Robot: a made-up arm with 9 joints. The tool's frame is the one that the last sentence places.
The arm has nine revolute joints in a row. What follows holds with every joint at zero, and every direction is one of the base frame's.
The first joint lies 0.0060 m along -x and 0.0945 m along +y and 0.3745 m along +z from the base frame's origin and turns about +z.
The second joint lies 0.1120 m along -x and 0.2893 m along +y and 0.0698 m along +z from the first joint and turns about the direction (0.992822, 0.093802, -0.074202).
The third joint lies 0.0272 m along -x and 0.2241 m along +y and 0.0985 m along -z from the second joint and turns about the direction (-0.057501, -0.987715, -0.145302).
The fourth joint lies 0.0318 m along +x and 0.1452 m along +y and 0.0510 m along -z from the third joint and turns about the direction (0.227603, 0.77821, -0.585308).
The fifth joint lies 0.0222 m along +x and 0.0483 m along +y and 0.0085 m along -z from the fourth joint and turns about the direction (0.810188, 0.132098, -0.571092).
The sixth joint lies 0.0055 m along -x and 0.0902 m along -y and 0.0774 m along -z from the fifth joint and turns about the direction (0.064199, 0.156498, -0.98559).
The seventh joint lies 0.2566 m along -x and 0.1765 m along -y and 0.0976 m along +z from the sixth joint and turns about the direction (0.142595, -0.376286, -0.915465).
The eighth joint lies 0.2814 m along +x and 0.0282 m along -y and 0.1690 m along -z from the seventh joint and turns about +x.
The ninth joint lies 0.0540 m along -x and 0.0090 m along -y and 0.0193 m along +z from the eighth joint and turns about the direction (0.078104, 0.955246, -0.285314).
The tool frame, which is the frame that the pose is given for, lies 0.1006 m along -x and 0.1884 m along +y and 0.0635 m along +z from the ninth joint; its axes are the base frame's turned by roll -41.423, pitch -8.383 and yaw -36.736 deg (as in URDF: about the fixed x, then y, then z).
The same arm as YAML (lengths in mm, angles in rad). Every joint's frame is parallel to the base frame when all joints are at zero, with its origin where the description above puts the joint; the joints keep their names.
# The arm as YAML. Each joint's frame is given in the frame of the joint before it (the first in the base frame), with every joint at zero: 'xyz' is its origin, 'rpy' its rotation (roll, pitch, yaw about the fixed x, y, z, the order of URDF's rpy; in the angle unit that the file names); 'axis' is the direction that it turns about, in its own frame. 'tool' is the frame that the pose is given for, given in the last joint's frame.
units:
  length: mm
  angle: rad
joints:
  - name: joint 1
    type: revolute
    origin:
      xyz: [-6.0, 94.5, 374.5]
      rpy: [0.0, 0.0, 0.0]
    axis: "+z"
  - name: joint 2
    type: revolute
    origin:
      xyz: [-112.0, 289.3, 69.8]
      rpy: [0.0, 0.0, 0.0]
    axis: [0.992822, 0.093802, -0.074202]
  - name: joint 3
    type: revolute
    origin:
      xyz: [-27.2, 224.1, -98.5]
      rpy: [0.0, 0.0, 0.0]
    axis: [-0.057501, -0.987715, -0.145302]
  - name: joint 4
    type: revolute
    origin:
      xyz: [31.8, 145.2, -51.0]
      rpy: [0.0, 0.0, 0.0]
    axis: [0.227603, 0.77821, -0.585308]
  - name: joint 5
    type: revolute
    origin:
      xyz: [22.2, 48.3, -8.5]
      rpy: [0.0, 0.0, 0.0]
    axis: [0.810188, 0.132098, -0.571092]
  - name: joint 6
    type: revolute
    origin:
      xyz: [-5.5, -90.2, -77.4]
      rpy: [0.0, 0.0, 0.0]
    axis: [0.064199, 0.156498, -0.98559]
  - name: joint 7
    type: revolute
    origin:
      xyz: [-256.6, -176.5, 97.6]
      rpy: [0.0, 0.0, 0.0]
    axis: [0.142595, -0.376286, -0.915465]
  - name: joint 8
    type: revolute
    origin:
      xyz: [281.4, -28.2, -169.0]
      rpy: [0.0, 0.0, 0.0]
    axis: "+x"
  - name: joint 9
    type: revolute
    origin:
      xyz: [-54.0, -9.0, 19.3]
      rpy: [0.0, 0.0, 0.0]
    axis: [0.078104, 0.955246, -0.285314]
tool:
  origin:
    xyz: [-100.6, 188.4, 63.5]
    rpy: [-0.723, -0.1463, -0.6412]

